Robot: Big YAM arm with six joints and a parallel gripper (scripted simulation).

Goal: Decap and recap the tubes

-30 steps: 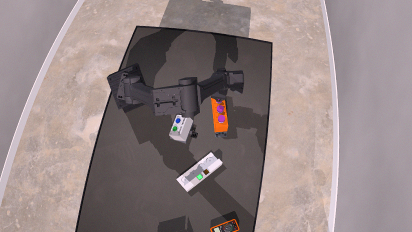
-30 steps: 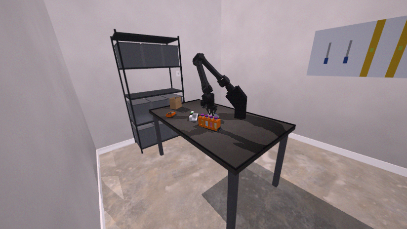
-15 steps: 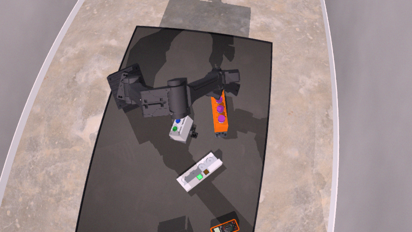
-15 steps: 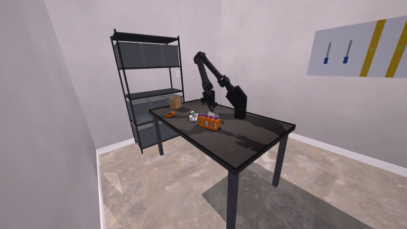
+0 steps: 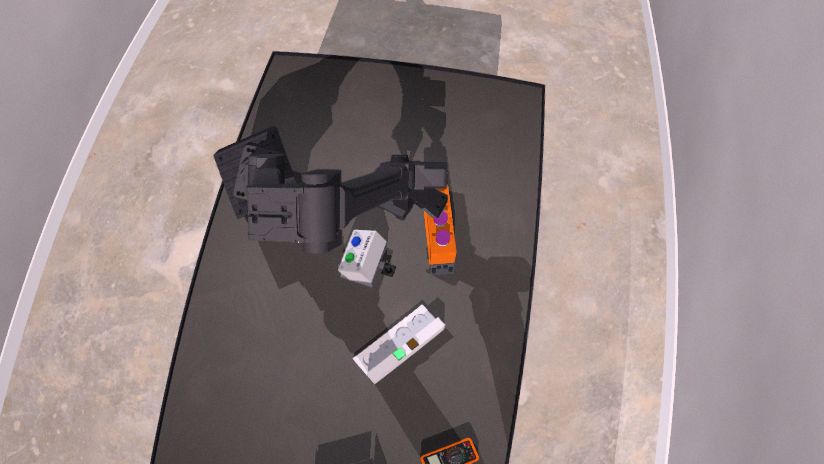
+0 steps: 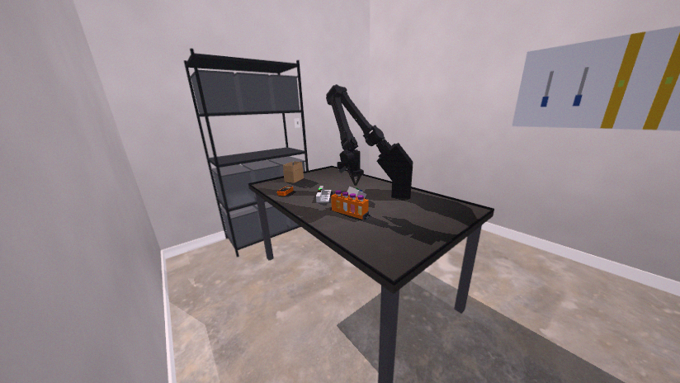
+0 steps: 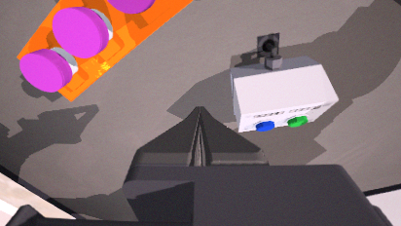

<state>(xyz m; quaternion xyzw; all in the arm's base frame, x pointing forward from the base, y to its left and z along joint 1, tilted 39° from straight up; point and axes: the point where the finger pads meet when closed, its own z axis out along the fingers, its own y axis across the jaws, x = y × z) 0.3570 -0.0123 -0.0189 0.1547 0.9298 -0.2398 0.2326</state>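
My hand is 11 cm past the blue key, 5 cm to the left of it and 8 cm above it. Also, from my hand: green key 12 cm behind, 9 cm to the right, 8 cm below; then cap 10 cm ahead, 5 cm to the right, 4 cm below; then key housing 10 cm behind, 7 cm to the right, 10 cm below.
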